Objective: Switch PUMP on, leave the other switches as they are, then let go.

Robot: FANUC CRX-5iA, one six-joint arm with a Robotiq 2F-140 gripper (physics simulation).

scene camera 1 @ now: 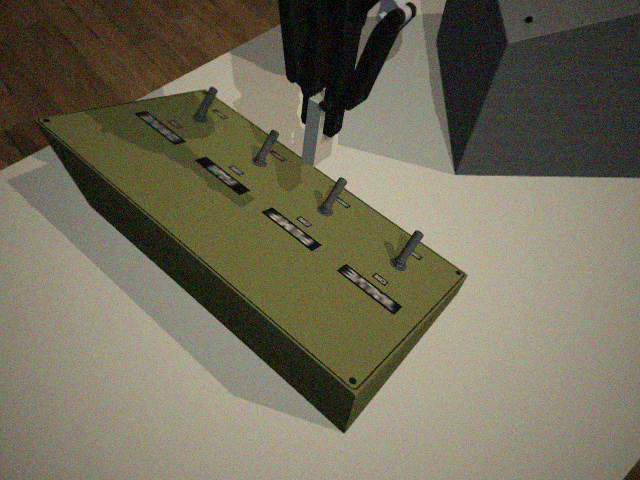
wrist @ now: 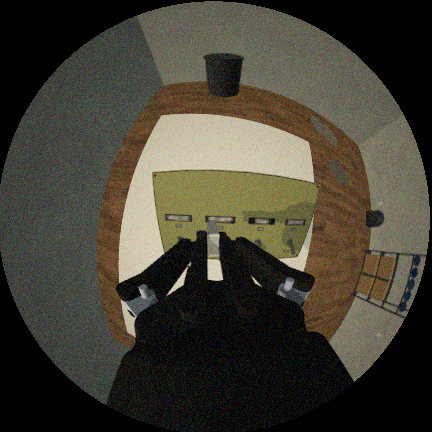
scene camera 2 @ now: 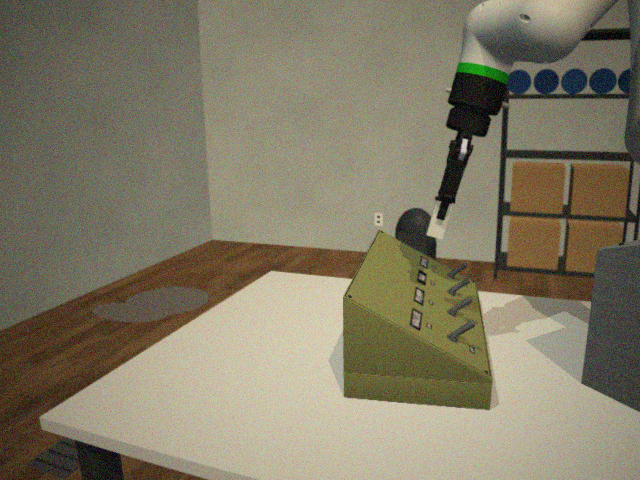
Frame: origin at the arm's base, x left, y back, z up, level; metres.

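Seen in the pictures: gripper, fingertip midpoint: (scene camera 1: 316, 157) (wrist: 211, 229) (scene camera 2: 434, 236).
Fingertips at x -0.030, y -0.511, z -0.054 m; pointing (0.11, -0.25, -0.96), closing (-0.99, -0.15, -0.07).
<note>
A point is followed by its place in that frame.
The olive sloped switch panel (scene camera 1: 206, 222) @[z -0.140, x -0.098, y -0.616 m] (scene camera 2: 382, 335) @[z -0.183, x 0.149, y -0.572 m] (wrist: 230, 190) @[z -0.142, x -0.062, y -0.610 m] has blurred labels and metal levers. The PUMP lever (scene camera 1: 332, 196) @[z -0.191, x -0.049, y -0.461 m] (scene camera 2: 460, 305) @[z -0.192, x -0.046, y -0.457 m] leans away from its label, toward the panel's lower edge. The VALVE lever (scene camera 1: 407, 250) @[z -0.191, x 0.070, y -0.451 m] (scene camera 2: 461, 330) @[z -0.193, x 0.073, y -0.448 m], the FAN lever (scene camera 1: 266, 147) @[z -0.190, x -0.168, y -0.470 m] (scene camera 2: 458, 286) @[z -0.194, x -0.165, y -0.469 m] and the DRIVE lever (scene camera 1: 206, 104) @[z -0.192, x -0.286, y -0.480 m] (scene camera 2: 458, 270) @[z -0.194, x -0.285, y -0.476 m] lean the same way. My gripper (scene camera 1: 312, 126) (scene camera 2: 439, 222) @[z -0.054, x -0.030, y -0.511 m] (wrist: 211, 229) @[z -0.054, x -0.030, y -0.511 m] is shut and empty, with a pale flat tip. The tip is raised off the panel and apart from the levers. In the wrist view it overlaps the PUMP label (wrist: 227, 219) @[z -0.179, x -0.065, y -0.539 m]; the fingers hide the PUMP lever.
The panel stands on a white table (scene camera 1: 129, 403) @[z -0.307, x -0.055, y -0.804 m] (scene camera 2: 232, 372) @[z -0.307, x 0.123, y -0.870 m] (wrist: 225, 145) @[z -0.307, x -0.033, y -0.871 m]. A large grey block (scene camera 1: 558, 108) @[z -0.157, x 0.074, y -0.158 m] (scene camera 2: 612, 325) @[z -0.177, x 0.034, y -0.198 m] stands on the lever side of the panel. A dark bin (wrist: 223, 75) and a shelf rack (scene camera 2: 499, 206) with boxes stand beyond the table.
</note>
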